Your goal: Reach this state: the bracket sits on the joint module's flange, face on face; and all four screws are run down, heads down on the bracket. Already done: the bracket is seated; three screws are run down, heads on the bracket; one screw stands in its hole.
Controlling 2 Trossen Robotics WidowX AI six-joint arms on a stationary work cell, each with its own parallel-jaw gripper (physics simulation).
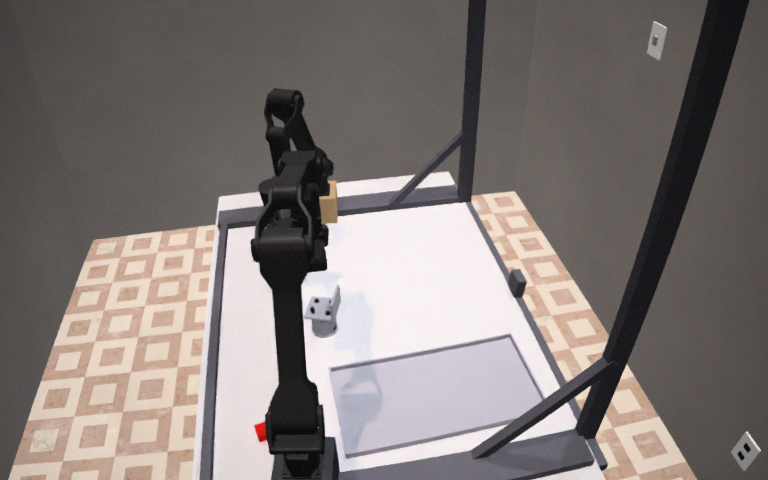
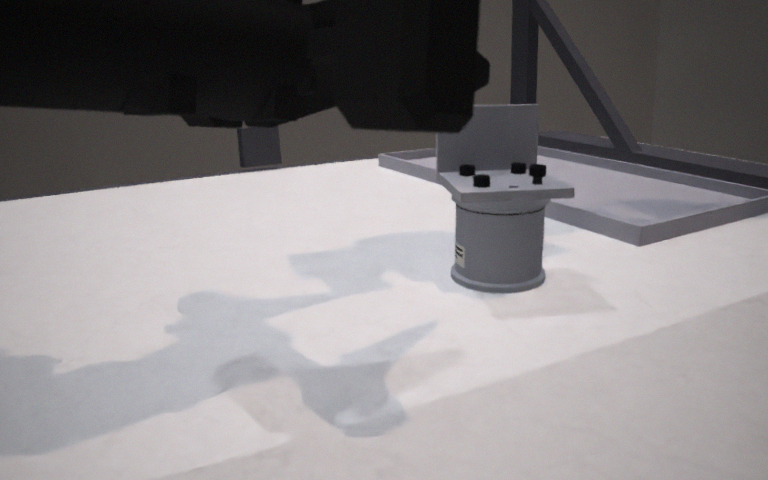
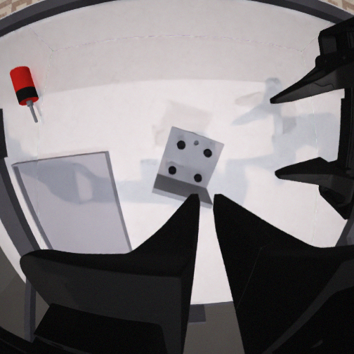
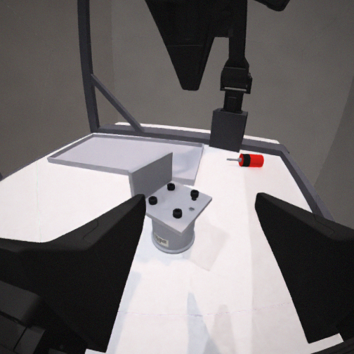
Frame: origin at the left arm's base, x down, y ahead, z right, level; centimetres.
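Where they show: left arm's base, link origin: (image 1: 303, 461).
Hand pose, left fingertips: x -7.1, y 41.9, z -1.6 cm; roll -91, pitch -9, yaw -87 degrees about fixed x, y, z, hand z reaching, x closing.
Things, the pixels of their top centre, and the offset from my left fingertips.
- joint module, top centre: (image 2: 500, 182) (image 1: 322, 308) dx +12.5, dy +0.3, dz +1.2 cm
- fourth screw, top centre: (image 2: 537, 165) dx +11.1, dy -1.2, dz -0.9 cm
- red screwdriver, top centre: (image 1: 278, 420) dx +15.4, dy -28.0, dz -5.5 cm
- shallow grey tray, top centre: (image 2: 552, 169) (image 1: 436, 388) dx +17.3, dy -19.1, dz +25.8 cm
- tan box, top centre: (image 1: 318, 190) dx +10.4, dy +47.2, dz -3.7 cm
The bracket (image 1: 335, 300) (image 2: 489, 138) (image 3: 192, 161) (image 4: 156, 175) sits flat on the joint module (image 1: 324, 326) (image 2: 498, 243) (image 4: 172, 240). Three screws, one of them a near screw (image 2: 481, 180) (image 4: 177, 213), have heads down on the bracket. The fourth screw (image 2: 537, 173) (image 3: 181, 144) (image 4: 194, 194) stands upright in its hole, head raised. The red screwdriver (image 1: 260, 431) (image 3: 24, 84) (image 4: 254, 160) lies on the table by the left arm's base. My left gripper (image 3: 205, 200) is shut and empty above the bracket. My right gripper (image 3: 274, 140) (image 4: 201, 200) is open and empty, off to the module's side.
A shallow grey tray (image 1: 436, 396) (image 2: 640, 234) (image 3: 117, 200) (image 4: 90, 167) lies beside the module. A tan box (image 1: 329, 203) stands at the far edge, partly behind the arms. Dark frame posts (image 1: 474, 101) (image 4: 86, 65) rise at the table's edge.
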